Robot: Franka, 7 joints.
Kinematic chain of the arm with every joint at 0, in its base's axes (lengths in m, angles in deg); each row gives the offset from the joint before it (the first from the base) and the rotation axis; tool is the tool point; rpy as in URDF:
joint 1: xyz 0 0 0.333 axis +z
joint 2: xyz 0 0 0 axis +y
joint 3: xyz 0 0 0.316 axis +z
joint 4: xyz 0.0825 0 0 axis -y
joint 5: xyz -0.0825 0 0.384 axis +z
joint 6: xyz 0 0 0 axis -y
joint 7: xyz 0.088 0 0 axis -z
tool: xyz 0 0 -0.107 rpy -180 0 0
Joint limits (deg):
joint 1: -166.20..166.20
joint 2: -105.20..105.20
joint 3: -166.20..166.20
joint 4: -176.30..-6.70
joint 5: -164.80..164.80
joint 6: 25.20..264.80
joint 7: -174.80..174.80
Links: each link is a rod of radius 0.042 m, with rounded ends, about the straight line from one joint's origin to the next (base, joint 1, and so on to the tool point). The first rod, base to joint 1, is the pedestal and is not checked.
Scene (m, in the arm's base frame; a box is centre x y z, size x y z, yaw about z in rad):
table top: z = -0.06
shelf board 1: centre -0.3 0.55 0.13 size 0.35 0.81 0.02 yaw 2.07
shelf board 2: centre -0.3 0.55 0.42 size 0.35 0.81 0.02 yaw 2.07
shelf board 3: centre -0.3 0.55 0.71 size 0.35 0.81 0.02 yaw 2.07
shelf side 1: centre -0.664 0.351 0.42 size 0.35 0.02 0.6 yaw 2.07
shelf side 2: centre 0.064 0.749 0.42 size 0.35 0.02 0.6 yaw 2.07
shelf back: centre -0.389 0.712 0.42 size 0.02 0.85 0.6 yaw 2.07
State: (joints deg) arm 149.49 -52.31 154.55 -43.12 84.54 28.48 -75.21
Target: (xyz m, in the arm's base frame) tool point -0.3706 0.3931 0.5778
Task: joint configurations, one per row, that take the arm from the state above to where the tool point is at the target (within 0.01 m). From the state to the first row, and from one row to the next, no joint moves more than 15 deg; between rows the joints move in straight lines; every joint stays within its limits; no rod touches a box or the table.
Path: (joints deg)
1: 140.53 -39.41 148.95 -53.05 81.54 28.21 -74.74
2: 131.57 -26.51 143.36 -62.98 78.55 27.94 -74.27
3: 122.61 -13.60 137.76 -72.91 75.55 27.67 -73.80
4: 113.65 -0.70 132.17 -82.84 72.56 27.40 -73.34
5: 104.69 12.20 126.57 -92.77 69.56 27.13 -72.87
6: 89.98 26.40 117.93 -99.47 62.96 26.48 -73.65
7: 75.26 40.60 109.29 -106.16 56.37 25.84 -74.43
8: 60.55 54.81 100.64 -112.85 49.77 25.20 -75.21
9: 69.23 52.47 88.55 -99.09 53.43 25.20 -75.21
10: 77.92 50.13 76.46 -85.34 57.10 25.20 -75.21
11: 86.60 47.79 64.37 -71.58 60.76 25.20 -75.21

